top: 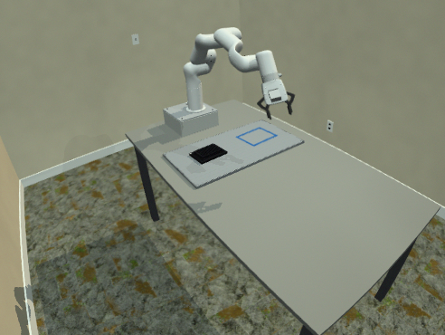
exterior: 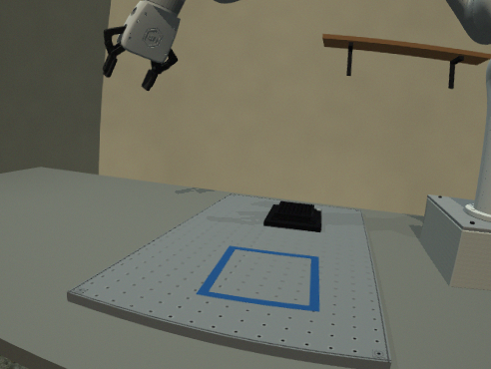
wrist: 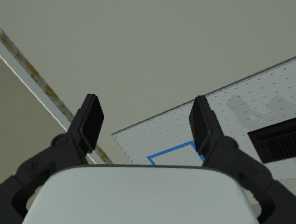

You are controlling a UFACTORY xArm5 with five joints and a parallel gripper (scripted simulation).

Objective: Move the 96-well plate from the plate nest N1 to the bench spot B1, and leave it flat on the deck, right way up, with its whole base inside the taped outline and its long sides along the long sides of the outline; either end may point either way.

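The black 96-well plate is 36 cm behind my hand, 12 cm to the right of it and 27 cm below it. Round my hand: black plate nest (36 cm behind, 12 cm to the right, 28 cm below).
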